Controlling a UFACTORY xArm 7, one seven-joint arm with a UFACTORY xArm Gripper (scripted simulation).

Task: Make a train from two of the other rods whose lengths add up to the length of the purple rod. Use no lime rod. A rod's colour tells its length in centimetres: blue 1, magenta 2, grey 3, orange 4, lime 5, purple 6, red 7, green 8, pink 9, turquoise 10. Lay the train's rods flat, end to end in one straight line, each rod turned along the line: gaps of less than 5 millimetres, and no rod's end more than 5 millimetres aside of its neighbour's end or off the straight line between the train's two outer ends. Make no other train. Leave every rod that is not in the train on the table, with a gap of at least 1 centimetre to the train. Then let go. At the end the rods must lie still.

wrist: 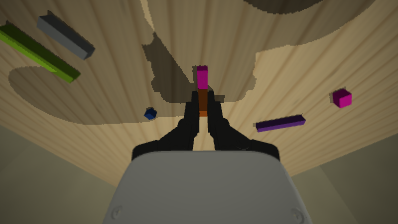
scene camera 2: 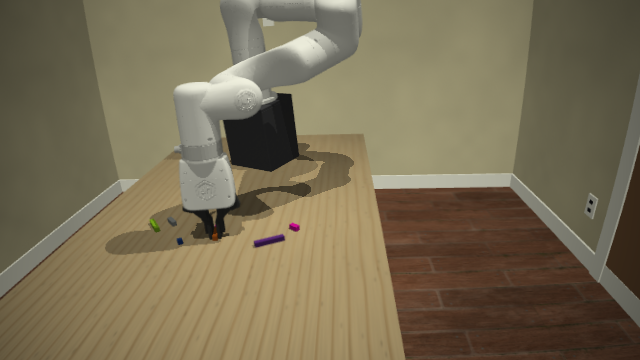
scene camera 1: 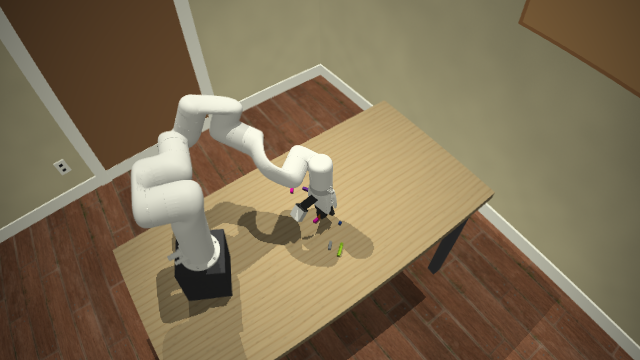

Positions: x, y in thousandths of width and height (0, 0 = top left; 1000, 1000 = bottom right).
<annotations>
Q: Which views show my gripper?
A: The wrist view, scene camera 2 and scene camera 1: all of them.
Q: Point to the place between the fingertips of my gripper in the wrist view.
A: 511, 449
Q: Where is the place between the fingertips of my gripper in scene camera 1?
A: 504, 599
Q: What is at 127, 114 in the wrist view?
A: A grey rod.
</annotations>
